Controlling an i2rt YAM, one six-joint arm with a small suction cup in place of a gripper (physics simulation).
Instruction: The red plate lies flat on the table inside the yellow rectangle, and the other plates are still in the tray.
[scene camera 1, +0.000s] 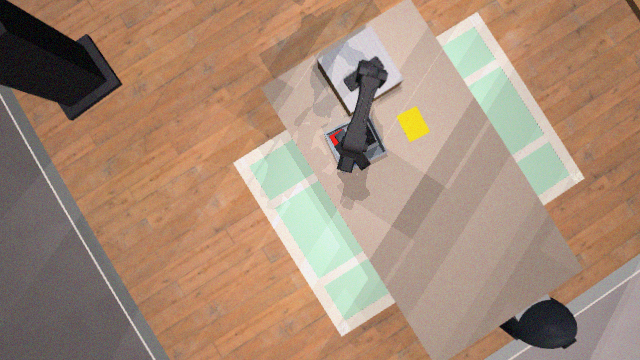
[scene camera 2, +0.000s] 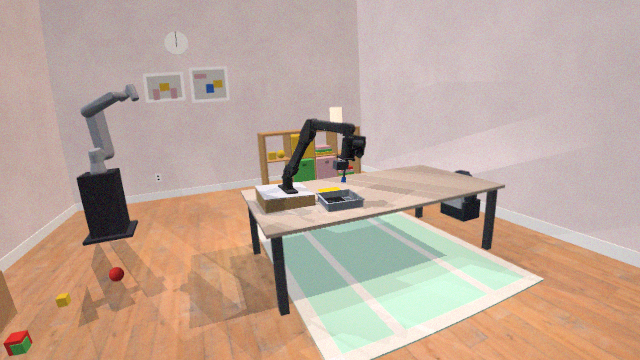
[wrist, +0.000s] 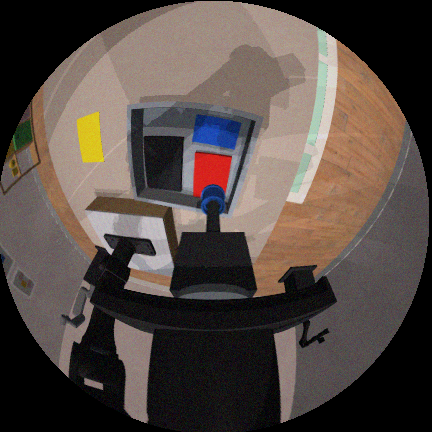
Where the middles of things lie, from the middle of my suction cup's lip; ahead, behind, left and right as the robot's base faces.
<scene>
Now: suction cup 15 cm above the red plate (wrist: 209, 168), 4 cm past it and 2 cm to the right of it. Also, from my suction cup: black plate (wrist: 162, 153) 15 cm below, 13 cm to the left, 1 cm behind; then grey tray (scene camera 1: 377, 149) 14 cm below, 7 cm to the left, 1 cm ahead; then blue plate (wrist: 213, 130) 15 cm below, 6 cm ahead, 1 cm to the left.
</scene>
